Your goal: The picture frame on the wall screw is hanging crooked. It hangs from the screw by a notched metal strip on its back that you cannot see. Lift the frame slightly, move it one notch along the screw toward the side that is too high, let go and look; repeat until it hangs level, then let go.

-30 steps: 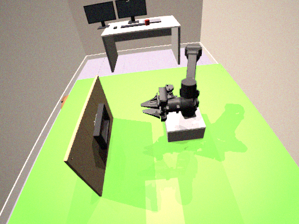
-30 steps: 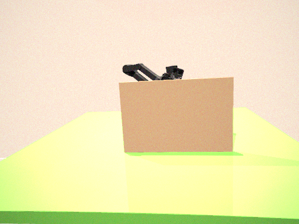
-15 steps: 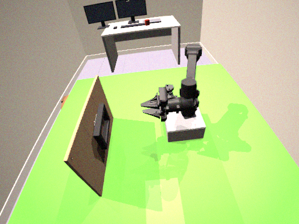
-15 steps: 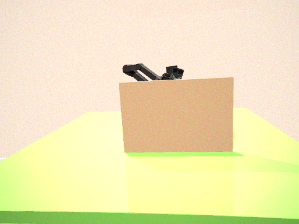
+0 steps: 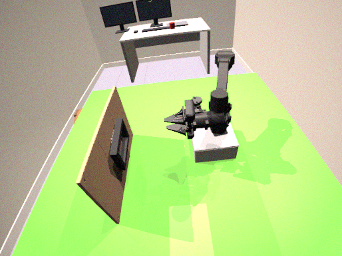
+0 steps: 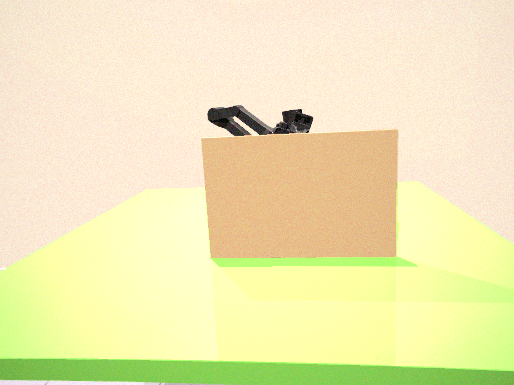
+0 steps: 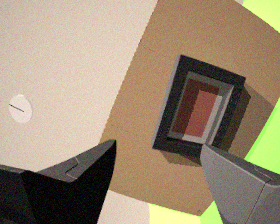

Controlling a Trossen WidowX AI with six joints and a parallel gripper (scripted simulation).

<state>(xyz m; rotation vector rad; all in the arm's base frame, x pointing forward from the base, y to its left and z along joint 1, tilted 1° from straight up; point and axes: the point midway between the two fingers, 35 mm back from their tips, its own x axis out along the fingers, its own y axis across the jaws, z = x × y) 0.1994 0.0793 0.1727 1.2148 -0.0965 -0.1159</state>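
My gripper tip is now 20 cm short of the picture frame, 4 cm to the left of it and 9 cm above it. The rest, counted from my gripper tip: tan wall board (21 cm ahead, 2 cm to the right, 11 cm below).
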